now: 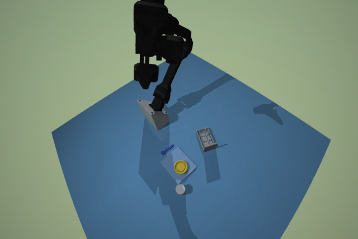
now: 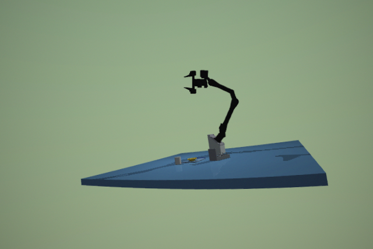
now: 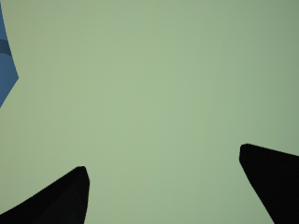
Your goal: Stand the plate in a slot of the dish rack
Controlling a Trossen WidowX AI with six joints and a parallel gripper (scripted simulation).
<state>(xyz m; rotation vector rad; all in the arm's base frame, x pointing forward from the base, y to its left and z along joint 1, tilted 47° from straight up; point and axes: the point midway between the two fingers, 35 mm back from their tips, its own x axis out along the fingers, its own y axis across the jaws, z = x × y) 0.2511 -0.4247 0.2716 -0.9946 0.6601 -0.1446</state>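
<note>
My gripper tip is now 40 mm short of the yellow plate and 600 mm above it. Round my gripper tip: pale blue mat (20 mm ahead, 610 mm below); then cylinder cup (120 mm ahead, 80 mm to the right, 590 mm below); then blue spoon (80 mm behind, 10 mm to the left, 610 mm below).
</note>
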